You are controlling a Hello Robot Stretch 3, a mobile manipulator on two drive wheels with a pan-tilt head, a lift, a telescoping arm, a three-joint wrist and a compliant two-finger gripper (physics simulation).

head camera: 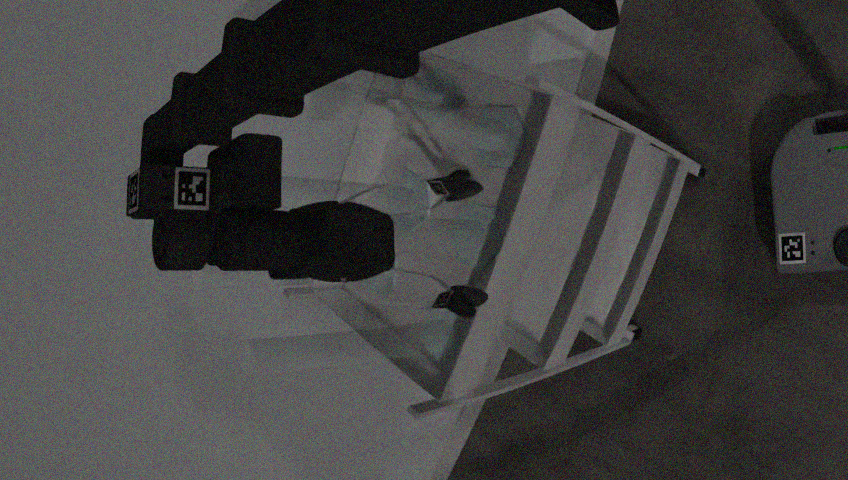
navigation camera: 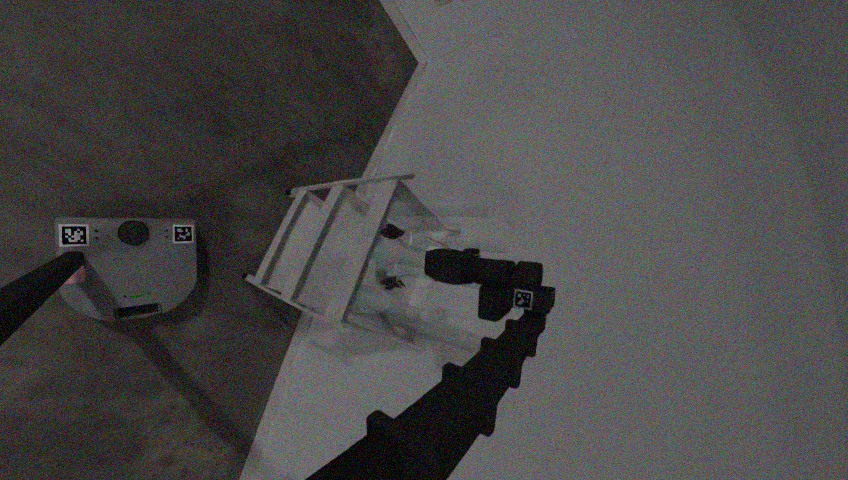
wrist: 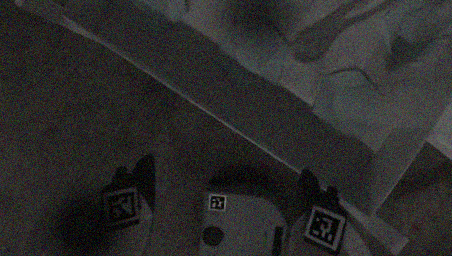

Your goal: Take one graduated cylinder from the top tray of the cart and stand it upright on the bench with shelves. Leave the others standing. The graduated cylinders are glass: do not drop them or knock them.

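Frame: origin at the robot's base, x ahead, y left, z up, level; metres.
Seen in the pictures: gripper, between the fingertips: [head camera: 478, 243] [navigation camera: 382, 256] [wrist: 225, 182]; robot's base, origin of its link: [navigation camera: 133, 231] [wrist: 216, 216].
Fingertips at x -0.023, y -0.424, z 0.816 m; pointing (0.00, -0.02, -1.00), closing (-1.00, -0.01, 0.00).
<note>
Offsets run from my fingertips to a thing's top centre. "*": to the spot under its first point.
The pale cart {* 0.031 m back, 0.015 m right, 0.136 m down} [head camera: 535, 220] [navigation camera: 364, 255] [wrist: 240, 110] has a top tray holding faint, see-through graduated cylinders. One glass cylinder {* 0.070 m back, 0.234 m right, 0.129 m down} [head camera: 407, 205] shows near the dark wrist in the head camera view. Another pale glass shape {* 0.152 m back, 0.053 m right, 0.103 m down} [head camera: 490, 127] shows farther up in the tray. In the wrist view a glass outline {* 0.130 m back, 0.082 m right, 0.112 m down} [wrist: 345, 95] lies beyond the tray's edge. Their exact number and outlines are hard to tell in the dim light. My gripper [head camera: 458, 242] [navigation camera: 391, 256] [wrist: 225, 182] is open, its fingers wide apart over the tray, with no cylinder seen held between them. The bench with shelves does not show.
My base [head camera: 812, 190] [navigation camera: 142, 264] [wrist: 240, 220] stands on the dark floor beyond the cart's shelf side. The dark arm [head camera: 333, 53] [navigation camera: 440, 404] passes beside the cart. A broad pale surface [head camera: 89, 356] [navigation camera: 684, 208] lies on the cart's other side.
</note>
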